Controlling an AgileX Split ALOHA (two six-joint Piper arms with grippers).
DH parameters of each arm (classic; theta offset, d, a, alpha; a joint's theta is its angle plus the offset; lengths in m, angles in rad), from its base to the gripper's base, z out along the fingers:
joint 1: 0 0.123 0 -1.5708
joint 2: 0.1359 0 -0.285 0
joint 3: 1.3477 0 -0.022 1.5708
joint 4: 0 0.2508 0 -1.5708
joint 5: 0 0 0.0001 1.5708
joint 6: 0 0.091 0 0
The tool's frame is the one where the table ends.
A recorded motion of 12 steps. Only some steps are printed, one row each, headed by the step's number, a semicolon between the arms.
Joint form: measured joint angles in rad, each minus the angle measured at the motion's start. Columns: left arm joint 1, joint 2, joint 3, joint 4, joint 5, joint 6; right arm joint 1, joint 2, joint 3, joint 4, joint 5, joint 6.
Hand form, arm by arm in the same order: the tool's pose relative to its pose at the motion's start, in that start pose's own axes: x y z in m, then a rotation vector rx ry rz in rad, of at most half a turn. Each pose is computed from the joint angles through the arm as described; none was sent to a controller.
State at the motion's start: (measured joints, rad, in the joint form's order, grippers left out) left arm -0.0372 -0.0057 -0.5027 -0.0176 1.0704 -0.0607; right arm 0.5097 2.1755 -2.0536 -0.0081 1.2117 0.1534
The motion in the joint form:
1: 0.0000 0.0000 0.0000 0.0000 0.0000 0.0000; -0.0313 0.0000 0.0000 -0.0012 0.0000 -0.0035
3: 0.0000 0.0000 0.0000 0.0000 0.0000 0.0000; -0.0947 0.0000 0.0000 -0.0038 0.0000 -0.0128
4: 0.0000 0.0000 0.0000 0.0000 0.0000 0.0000; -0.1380 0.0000 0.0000 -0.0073 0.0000 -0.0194
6: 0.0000 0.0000 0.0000 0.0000 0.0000 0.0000; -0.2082 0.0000 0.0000 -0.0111 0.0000 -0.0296
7: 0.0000 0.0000 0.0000 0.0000 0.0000 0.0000; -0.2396 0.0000 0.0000 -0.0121 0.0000 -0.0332
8: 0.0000 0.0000 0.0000 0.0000 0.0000 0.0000; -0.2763 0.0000 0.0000 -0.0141 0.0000 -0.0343
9: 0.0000 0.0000 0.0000 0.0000 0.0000 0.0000; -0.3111 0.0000 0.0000 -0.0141 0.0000 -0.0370
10: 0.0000 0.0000 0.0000 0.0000 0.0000 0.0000; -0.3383 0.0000 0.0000 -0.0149 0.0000 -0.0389
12: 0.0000 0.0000 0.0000 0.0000 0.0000 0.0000; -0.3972 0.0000 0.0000 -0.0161 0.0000 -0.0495
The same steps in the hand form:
1: 0.0000 0.0000 0.0000 0.0000 0.0000 0.0000; -0.0020 -0.0148 0.0000 0.0110 -0.0014 0.0257
3: 0.0000 0.0000 0.0000 0.0000 0.0000 0.0000; -0.0047 -0.0448 -0.0004 0.0335 -0.0040 0.0756
4: 0.0000 0.0000 0.0000 0.0000 0.0000 0.0000; -0.0055 -0.0656 -0.0010 0.0505 -0.0057 0.1088
6: 0.0000 0.0000 0.0000 0.0000 0.0000 0.0000; -0.0049 -0.0990 -0.0026 0.0763 -0.0078 0.1639
7: 0.0000 0.0000 0.0000 0.0000 0.0000 0.0000; -0.0039 -0.1139 -0.0036 0.0872 -0.0086 0.1897
8: 0.0000 0.0000 0.0000 0.0000 0.0000 0.0000; -0.0022 -0.1313 -0.0049 0.1007 -0.0096 0.2227
9: 0.0000 0.0000 0.0000 0.0000 0.0000 0.0000; -0.0001 -0.1475 -0.0063 0.1118 -0.0104 0.2530
10: 0.0000 0.0000 0.0000 0.0000 0.0000 0.0000; 0.0020 -0.1602 -0.0076 0.1211 -0.0110 0.2766
12: 0.0000 0.0000 0.0000 0.0000 0.0000 0.0000; 0.0076 -0.1874 -0.0106 0.1409 -0.0118 0.3214

